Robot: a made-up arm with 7 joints.
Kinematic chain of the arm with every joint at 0, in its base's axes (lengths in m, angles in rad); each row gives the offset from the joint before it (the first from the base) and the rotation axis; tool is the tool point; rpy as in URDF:
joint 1: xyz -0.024 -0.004 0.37 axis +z
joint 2: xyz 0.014 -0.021 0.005 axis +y
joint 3: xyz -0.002 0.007 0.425 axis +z
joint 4: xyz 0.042 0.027 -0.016 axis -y
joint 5: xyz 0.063 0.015 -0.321 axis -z
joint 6: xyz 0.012 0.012 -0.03 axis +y
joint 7: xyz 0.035 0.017 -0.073 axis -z
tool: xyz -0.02 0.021 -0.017 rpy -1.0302 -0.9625 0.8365
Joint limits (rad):
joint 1: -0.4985..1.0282
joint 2: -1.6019..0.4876
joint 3: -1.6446..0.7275
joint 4: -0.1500..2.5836
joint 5: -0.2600..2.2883
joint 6: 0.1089..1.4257
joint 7: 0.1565..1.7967
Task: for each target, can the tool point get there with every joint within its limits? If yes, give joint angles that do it. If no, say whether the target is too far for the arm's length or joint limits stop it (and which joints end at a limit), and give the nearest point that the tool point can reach.
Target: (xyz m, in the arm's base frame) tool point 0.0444 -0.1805 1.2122
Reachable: yes | joints 0.4136 -0.2623 -0.7980 2.3785 1.5980 0.2395 0.6411
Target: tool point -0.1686 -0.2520 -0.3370
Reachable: no: joint limits stop it (at a limit: joint 1, joint 2, joint 7) | nearest point 0.0204 -0.1953 0.2711 | short by 0.639 m
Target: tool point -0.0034 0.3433 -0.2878
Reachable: no: joint limits stop it (at a limit: joint 1, joint 2, joint 7) | nearest point 0.0526 0.2671 0.2510 | short by 0.547 m
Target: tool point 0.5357 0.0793 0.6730
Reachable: yes | joints 0.3899 0.1349 -0.4001 1.2458 1.1523 0.7631 1.1722
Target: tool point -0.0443 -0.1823 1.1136
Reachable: yes | joints 0.1892 -0.6793 -0.6297 1.8789 1.0659 1.2401 1.4053
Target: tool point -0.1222 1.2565 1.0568
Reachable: no: too far | nearest point -0.0019 0.6475 0.8633 | short by 0.650 m
